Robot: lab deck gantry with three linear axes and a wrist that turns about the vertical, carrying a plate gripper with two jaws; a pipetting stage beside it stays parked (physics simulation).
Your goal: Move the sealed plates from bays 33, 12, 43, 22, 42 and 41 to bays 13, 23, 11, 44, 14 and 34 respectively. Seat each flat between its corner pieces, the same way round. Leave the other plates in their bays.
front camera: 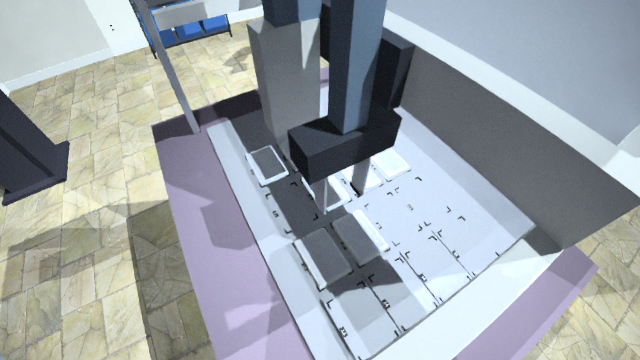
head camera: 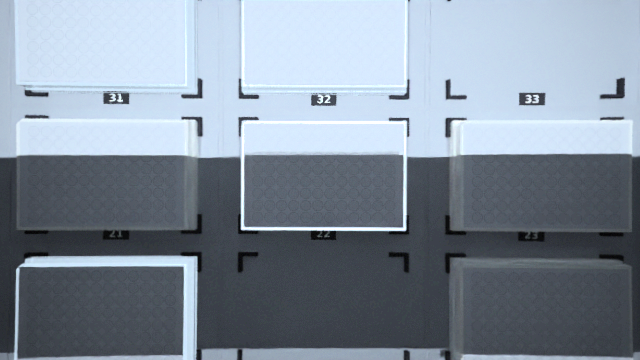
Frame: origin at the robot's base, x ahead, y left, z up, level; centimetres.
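Seen in the pictures: gripper, fingertip midpoint: [front camera: 339, 198]; robot's base at its link origin: [front camera: 244, 157].
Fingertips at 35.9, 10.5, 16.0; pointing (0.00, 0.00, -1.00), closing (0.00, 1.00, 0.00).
Pixels of each thing's top centre, then the offset from my fingertips to it, as dx, dy, dz. "*": a spot on its surface instead.
- bay 22 at a spot on its surface: [head camera: 323, 190] * -12.8, +3.7, -14.6
- bay 11 at a spot on its surface: [head camera: 100, 310] [front camera: 268, 161] * -29.3, -5.1, -14.6
- bay 13 at a spot on its surface: [head camera: 540, 310] [front camera: 324, 252] * +3.3, -5.2, -14.6
- bay 23 at a spot on its surface: [head camera: 540, 195] [front camera: 354, 235] * +3.3, +3.3, -14.6
- bay 42 at a spot on its surface: [front camera: 391, 163] * -10.2, +26.1, -14.6
- bay 21 at a spot on its surface: [head camera: 100, 190] * -29.3, +3.7, -14.6
- bay 31 at a spot on its surface: [head camera: 100, 45] * -29.2, +14.5, -14.6
- bay 32 at a spot on its surface: [head camera: 323, 45] * -12.7, +14.5, -14.6
- Bay 12 at a spot on its surface: [head camera: 405, 260] * -6.3, -1.9, -15.8
- bay 33 at a spot on its surface: [head camera: 448, 89] * -2.9, +11.6, -15.7
My gripper [front camera: 341, 202] is open and empty, raised above the deck around bays 22 and 23; its jaws do not show in the head view. The plate in bay 22 [front camera: 337, 192] [head camera: 323, 190] lies flat between its corner pieces. Plates also lie in bay 11 [front camera: 270, 164] [head camera: 100, 310], bay 13 [front camera: 324, 257] [head camera: 540, 310] and bay 23 [front camera: 356, 240] [head camera: 540, 195]. The plate in bay 42 [front camera: 391, 163] is in place. Bay 41 is hidden behind the gripper body. Bays 14 [front camera: 343, 331], 34 [front camera: 423, 277] and 44 [front camera: 455, 254] are empty.
Other plates lie in bay 21 [head camera: 100, 190], bay 31 [head camera: 100, 45] and bay 32 [front camera: 372, 181] [head camera: 323, 45]. Bay 12 [head camera: 405, 260] and bay 33 [head camera: 448, 89] hold no plate. A grey block [front camera: 287, 80] stands behind the gripper, and a long grey beam [front camera: 490, 130] runs along the right.
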